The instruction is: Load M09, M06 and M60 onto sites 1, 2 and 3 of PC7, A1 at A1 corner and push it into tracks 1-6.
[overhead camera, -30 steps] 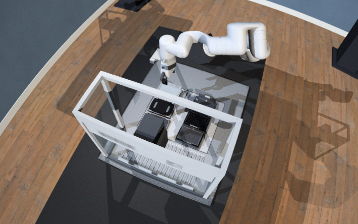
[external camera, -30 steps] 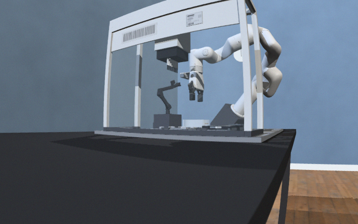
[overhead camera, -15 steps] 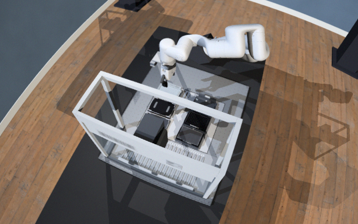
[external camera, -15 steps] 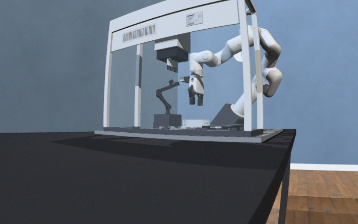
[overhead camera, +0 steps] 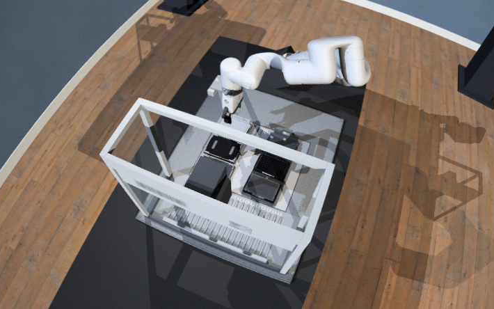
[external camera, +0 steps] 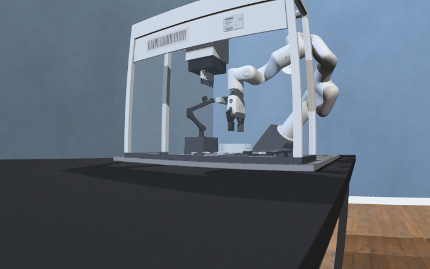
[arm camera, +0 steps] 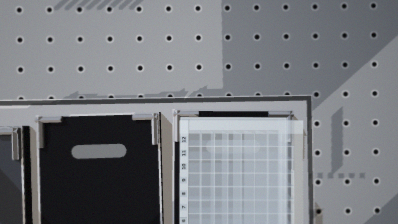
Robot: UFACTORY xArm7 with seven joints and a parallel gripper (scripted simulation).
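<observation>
The white deep-well block M09 lies 9 cm below my hand. From my hand the other things lie so: corner post (47 cm ahead, 46 cm to the left, 13 cm above); dark plate carrier PC7 (23 cm to the left, 10 cm below, 9 cm ahead).
</observation>
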